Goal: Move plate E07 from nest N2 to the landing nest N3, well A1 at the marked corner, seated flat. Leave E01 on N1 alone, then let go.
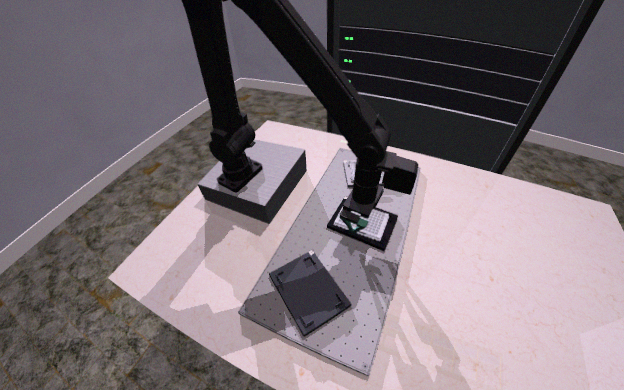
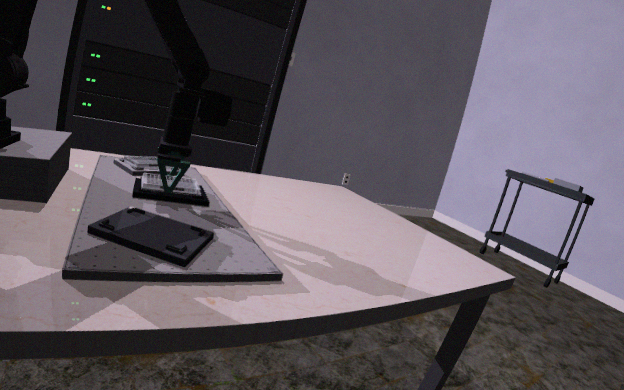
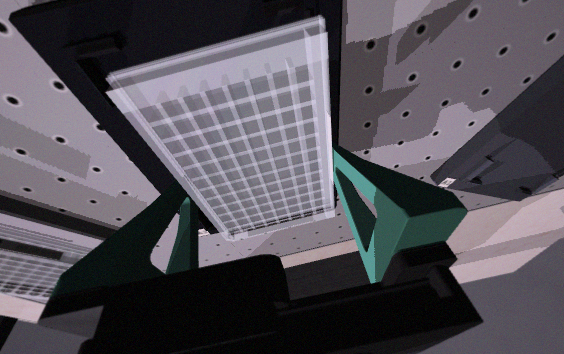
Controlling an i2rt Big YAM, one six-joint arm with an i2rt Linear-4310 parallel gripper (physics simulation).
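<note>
Plate E07 (image 1: pixel 378 228) (image 2: pixel 188 186) (image 3: pixel 240 145), clear with a well grid, is between the green fingers of my gripper (image 1: pixel 361 224) (image 2: pixel 170 188) (image 3: pixel 259 165), which is shut on its long sides. The plate is level, at or slightly above the black middle nest N2 (image 1: pixel 391 236) (image 2: pixel 200 200) (image 3: pixel 75 25); any small gap is hard to tell. Landing nest N3 (image 1: pixel 312 295) (image 2: pixel 150 236) (image 3: pixel 505 155) is empty, turned at an angle, with a white mark at one corner. Plate E01 (image 1: pixel 350 172) (image 2: pixel 142 161) (image 3: pixel 25 280) sits on N1 at the back, partly hidden by the arm. Well A1 cannot be made out.
The nests stand on a perforated grey board (image 1: pixel 350 345) (image 2: pixel 240 262) on the pale table (image 1: pixel 490 260) (image 2: pixel 310 220). The arm's base stands on a grey block (image 1: pixel 280 160) (image 2: pixel 30 160) to the left. A dark rack cabinet and a cart (image 2: pixel 545 187) stand beyond the table.
</note>
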